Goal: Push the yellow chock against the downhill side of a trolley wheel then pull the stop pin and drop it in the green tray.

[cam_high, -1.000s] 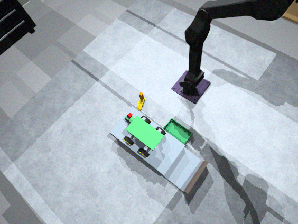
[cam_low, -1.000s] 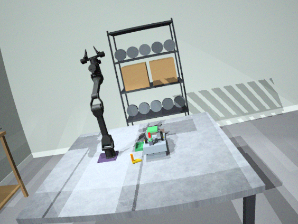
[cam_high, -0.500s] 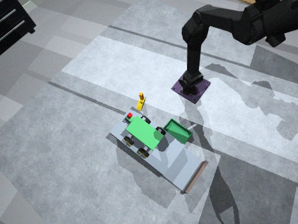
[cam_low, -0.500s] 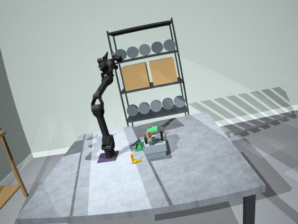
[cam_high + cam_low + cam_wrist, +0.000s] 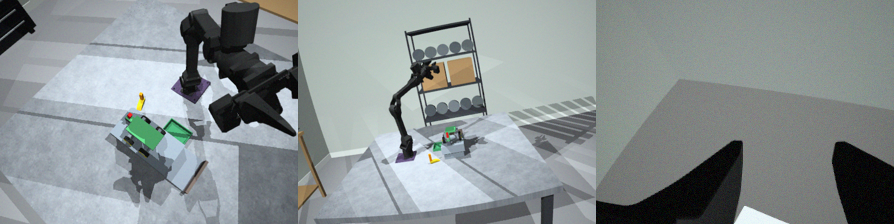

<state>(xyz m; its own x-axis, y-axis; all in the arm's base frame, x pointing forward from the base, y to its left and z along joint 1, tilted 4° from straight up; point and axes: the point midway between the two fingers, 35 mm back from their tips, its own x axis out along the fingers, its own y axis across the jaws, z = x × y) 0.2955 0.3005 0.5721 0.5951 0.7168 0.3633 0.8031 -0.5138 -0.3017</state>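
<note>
Now: gripper tip 12 cm past the yellow chock, 44 cm to the left of it and 60 cm above it. From my gripper tip the other things lie so: stop pin 40 cm to the right, 49 cm below; then brown lip 4 cm ahead, 5 cm to the right, 59 cm below; then green-topped trolley 2 cm ahead, 30 cm to the right, 50 cm below.
</note>
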